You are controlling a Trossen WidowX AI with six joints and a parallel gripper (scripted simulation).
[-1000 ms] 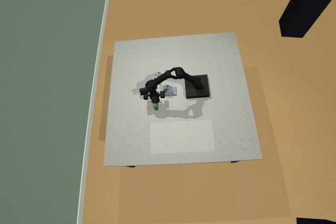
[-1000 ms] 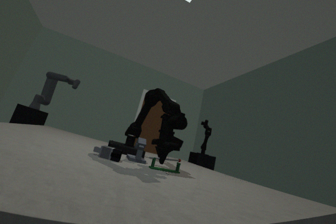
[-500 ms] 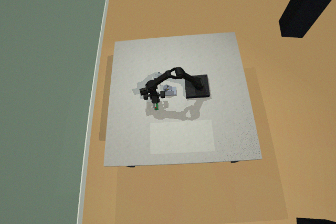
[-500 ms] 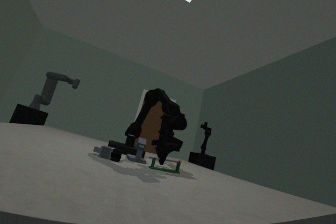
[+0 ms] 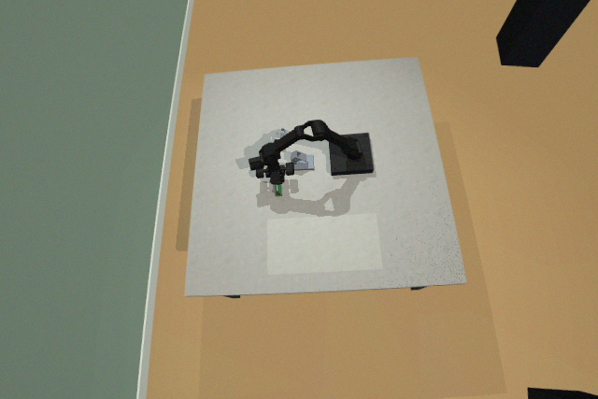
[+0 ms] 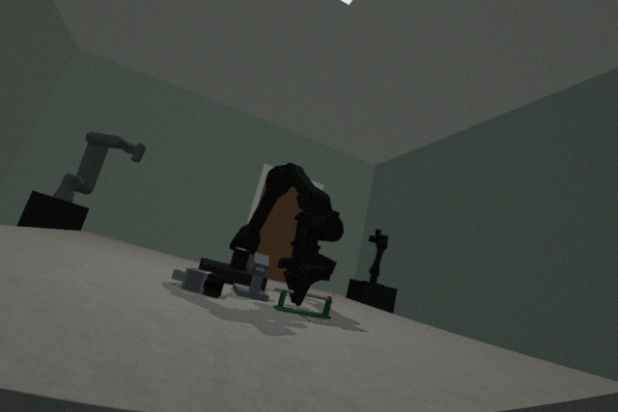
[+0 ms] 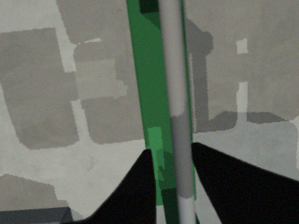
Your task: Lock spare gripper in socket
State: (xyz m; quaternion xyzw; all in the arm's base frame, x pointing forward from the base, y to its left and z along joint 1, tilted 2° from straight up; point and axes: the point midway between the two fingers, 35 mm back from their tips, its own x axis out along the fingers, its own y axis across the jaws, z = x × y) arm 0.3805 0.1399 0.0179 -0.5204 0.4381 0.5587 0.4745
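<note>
Now: the green rack 2 cm to the left of my gripper tip and 1 cm above it. The rest, counted from my gripper tip: spare gripper (1 cm ahead, 23 cm to the right); grey mount socket (10 cm behind, 10 cm to the right, 4 cm above).
</note>
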